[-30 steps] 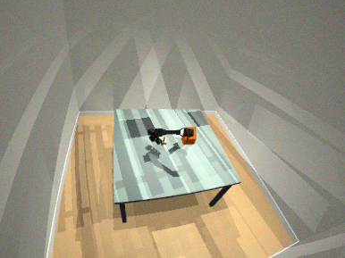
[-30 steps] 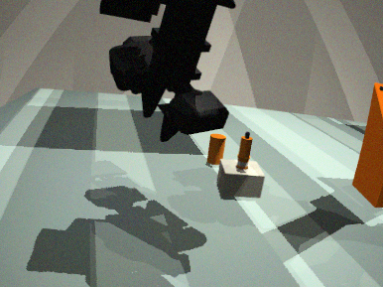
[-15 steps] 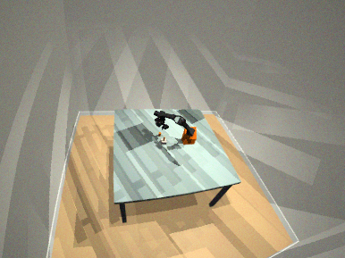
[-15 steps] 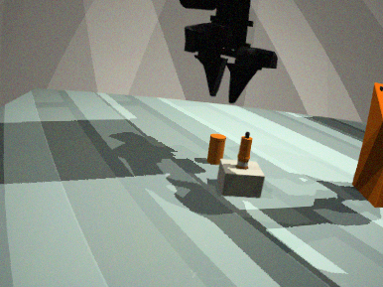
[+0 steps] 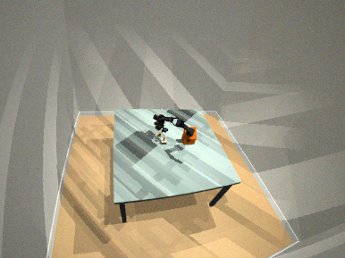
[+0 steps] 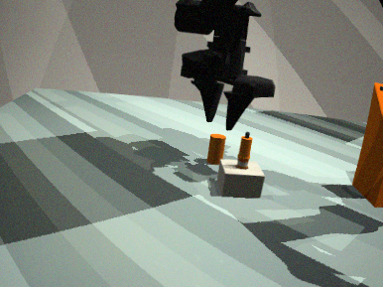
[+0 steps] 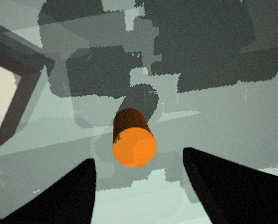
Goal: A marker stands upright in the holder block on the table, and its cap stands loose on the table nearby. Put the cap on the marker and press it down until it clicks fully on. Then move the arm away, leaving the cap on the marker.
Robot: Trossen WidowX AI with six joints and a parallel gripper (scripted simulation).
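My gripper tip is 40 mm above the cap. Also, from my gripper tip: white holder block: 110 mm to the left, 50 mm below, 30 mm behind; then orange marker: 110 mm to the left, 30 mm behind.
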